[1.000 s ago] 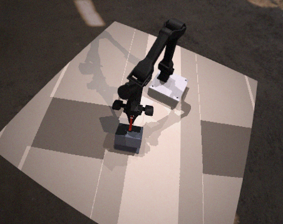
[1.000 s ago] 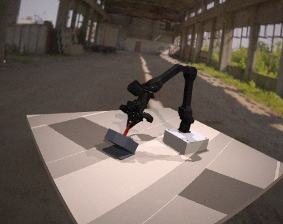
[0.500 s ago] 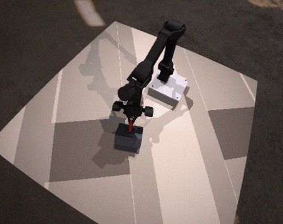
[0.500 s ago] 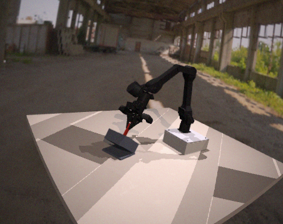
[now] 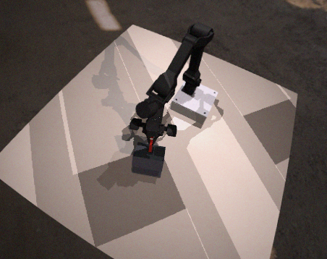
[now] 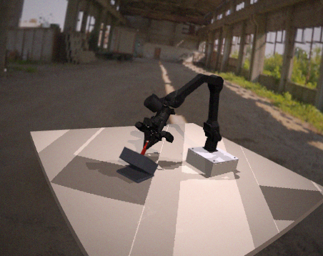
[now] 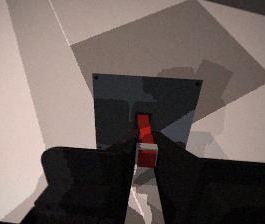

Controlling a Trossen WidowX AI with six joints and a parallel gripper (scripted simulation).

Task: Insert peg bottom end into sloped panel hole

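My gripper tip is now 30 mm short of the sloped grey panel, 10 mm to the right of it and 50 mm above it. From my gripper tip the other things lie so: red peg 10 mm behind, 10 mm above.
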